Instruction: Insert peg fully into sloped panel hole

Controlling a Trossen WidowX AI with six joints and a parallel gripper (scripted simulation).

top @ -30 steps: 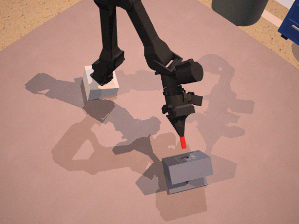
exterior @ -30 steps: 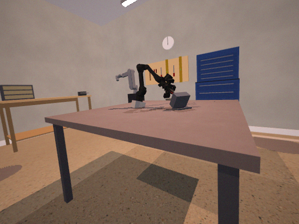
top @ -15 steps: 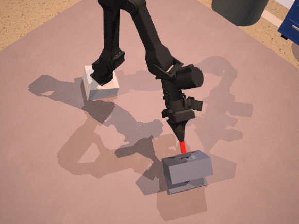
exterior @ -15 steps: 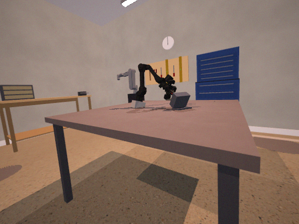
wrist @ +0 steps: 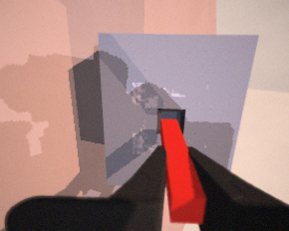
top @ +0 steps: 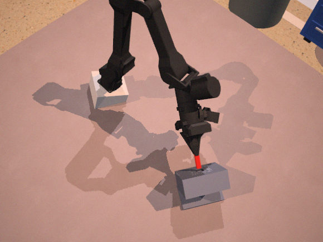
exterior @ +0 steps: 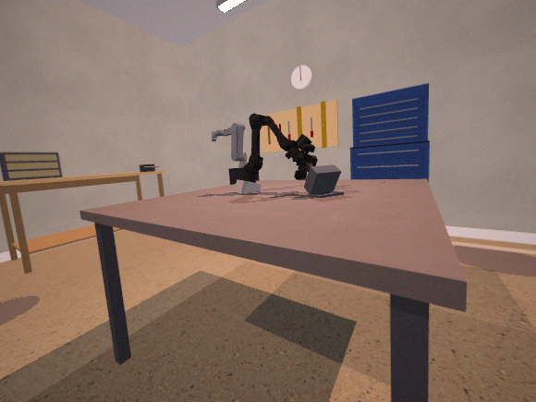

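My gripper is now 20 mm short of the red peg, 20 mm to the left of it and 20 mm above it.
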